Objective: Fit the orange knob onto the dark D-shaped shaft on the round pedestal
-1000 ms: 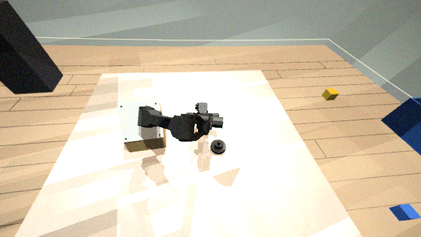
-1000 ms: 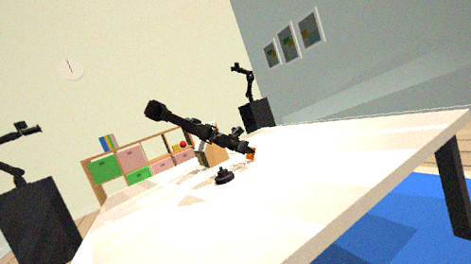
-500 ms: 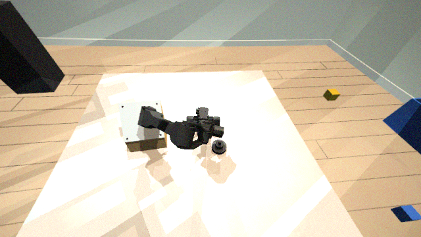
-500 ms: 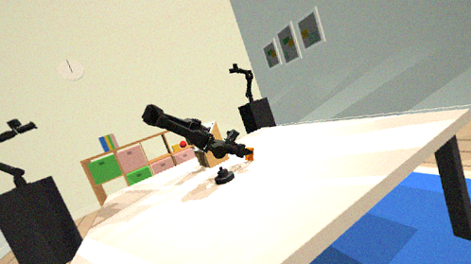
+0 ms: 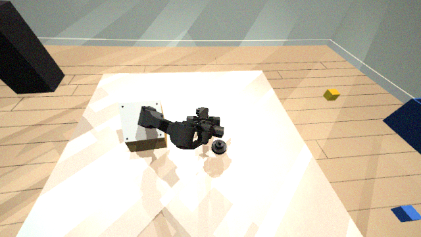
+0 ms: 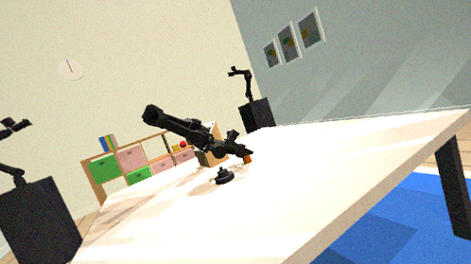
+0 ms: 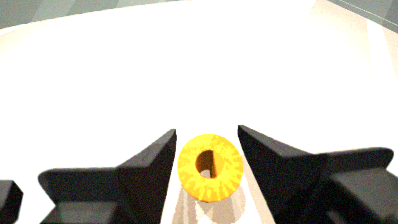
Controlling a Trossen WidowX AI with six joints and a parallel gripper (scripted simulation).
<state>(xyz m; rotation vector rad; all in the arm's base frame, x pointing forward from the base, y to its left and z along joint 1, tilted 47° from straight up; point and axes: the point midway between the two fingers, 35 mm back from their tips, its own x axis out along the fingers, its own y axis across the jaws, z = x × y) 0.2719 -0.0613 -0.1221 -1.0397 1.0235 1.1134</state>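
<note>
My gripper tip is now 1 cm past the orange knob, 3 cm to the left of it and 1 cm above it. Also, from my gripper tip: dark round pedestal 6 cm ahead, 20 cm to the right, 1 cm below.
</note>
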